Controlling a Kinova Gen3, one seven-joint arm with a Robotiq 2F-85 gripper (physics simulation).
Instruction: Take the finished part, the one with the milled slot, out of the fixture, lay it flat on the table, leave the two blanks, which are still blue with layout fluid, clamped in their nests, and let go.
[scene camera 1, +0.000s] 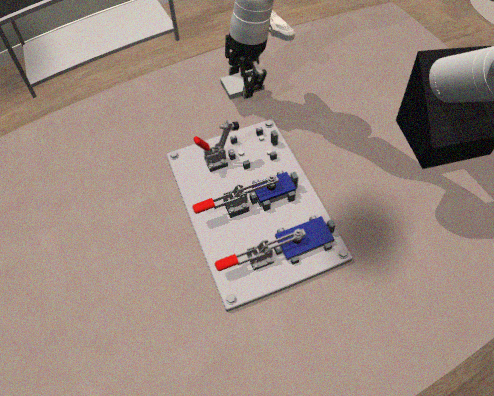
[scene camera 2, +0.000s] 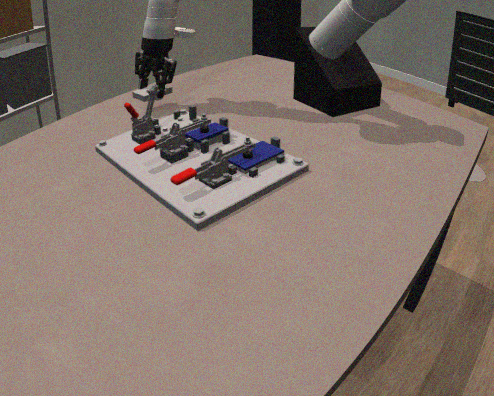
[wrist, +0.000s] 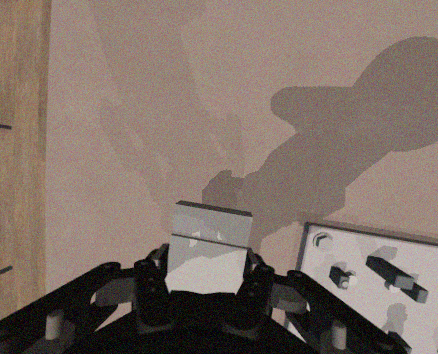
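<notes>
The finished part, a pale grey block with a slot line across its top, is held roughly level. My gripper is shut on it, low over the table beyond the fixture's far end. Whether its underside touches the table cannot be told. The fixture plate has an empty far nest with its toggle clamp raised. The middle blue blank and near blue blank sit in their nests under lowered clamps.
The raised clamp's arm stands up between the held part and the middle nest. The black robot base stands at the right of the table. The table's edge lies beyond the held part, with wooden floor past it.
</notes>
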